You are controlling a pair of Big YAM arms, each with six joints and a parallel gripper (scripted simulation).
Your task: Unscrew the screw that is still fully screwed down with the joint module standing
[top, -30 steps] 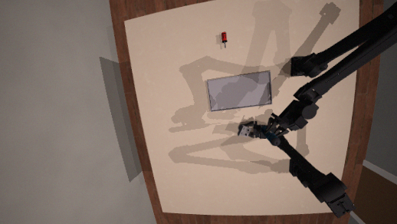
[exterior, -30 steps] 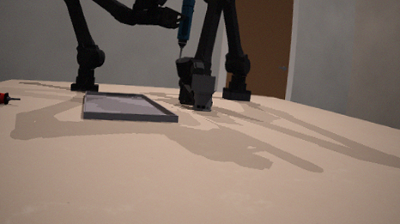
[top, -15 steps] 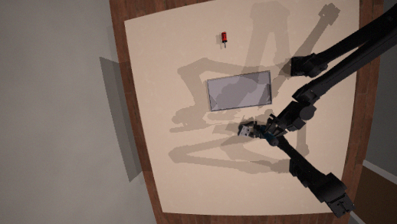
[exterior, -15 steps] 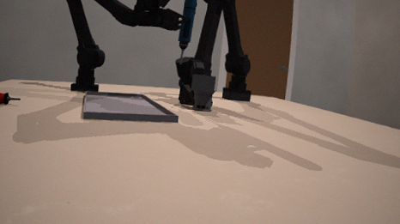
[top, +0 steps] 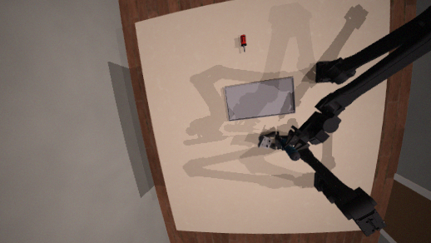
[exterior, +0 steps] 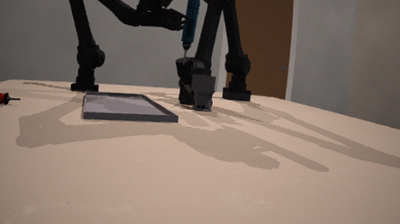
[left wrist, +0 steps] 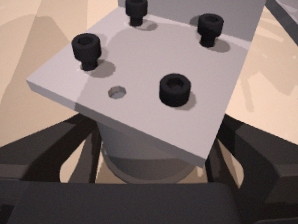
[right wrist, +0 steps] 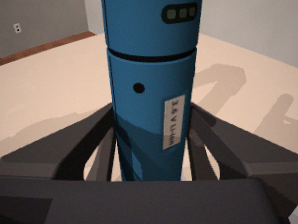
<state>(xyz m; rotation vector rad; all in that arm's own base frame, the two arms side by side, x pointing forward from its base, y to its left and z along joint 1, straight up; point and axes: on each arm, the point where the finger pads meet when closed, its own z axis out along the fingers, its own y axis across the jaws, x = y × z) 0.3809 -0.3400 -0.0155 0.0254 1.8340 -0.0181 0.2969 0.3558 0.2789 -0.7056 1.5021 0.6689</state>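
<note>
The grey joint module is 10 mm above my left hand. From my left hand the other things lie so: grey bracket (50 mm above); screwdriver bit (140 mm above, 70 mm behind, 50 mm to the right); shallow grey tray (260 mm to the right, 20 mm below, 10 mm ahead).
</note>
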